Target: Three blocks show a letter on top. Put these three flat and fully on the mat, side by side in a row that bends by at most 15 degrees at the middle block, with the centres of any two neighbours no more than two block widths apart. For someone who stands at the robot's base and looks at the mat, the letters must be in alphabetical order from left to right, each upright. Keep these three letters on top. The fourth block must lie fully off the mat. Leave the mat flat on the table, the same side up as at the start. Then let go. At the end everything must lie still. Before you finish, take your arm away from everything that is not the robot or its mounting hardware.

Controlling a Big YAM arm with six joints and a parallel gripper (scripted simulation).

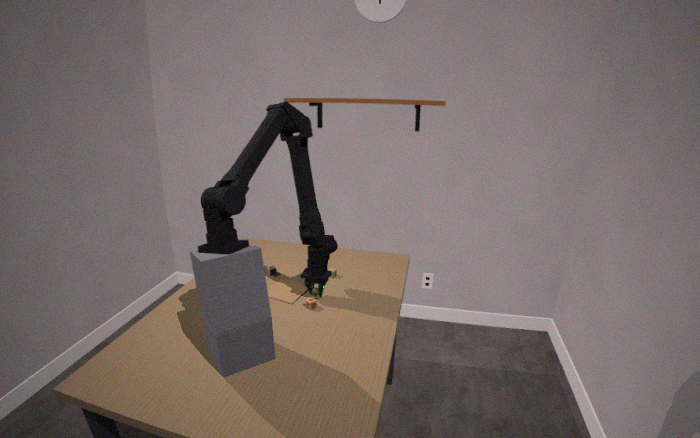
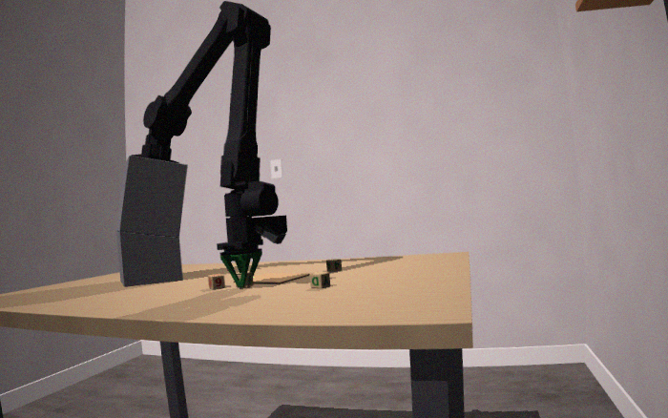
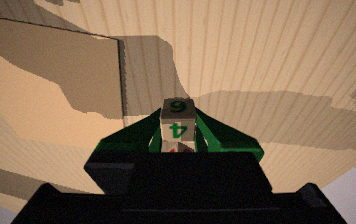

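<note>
The dark block is 26 cm to the left of my hand and 9 cm ahead of it. The rest, counted from my hand: pale mat (13 cm to the left, 1 cm below, 1 cm behind); green-lettered block (18 cm ahead, 2 cm to the left).
</note>
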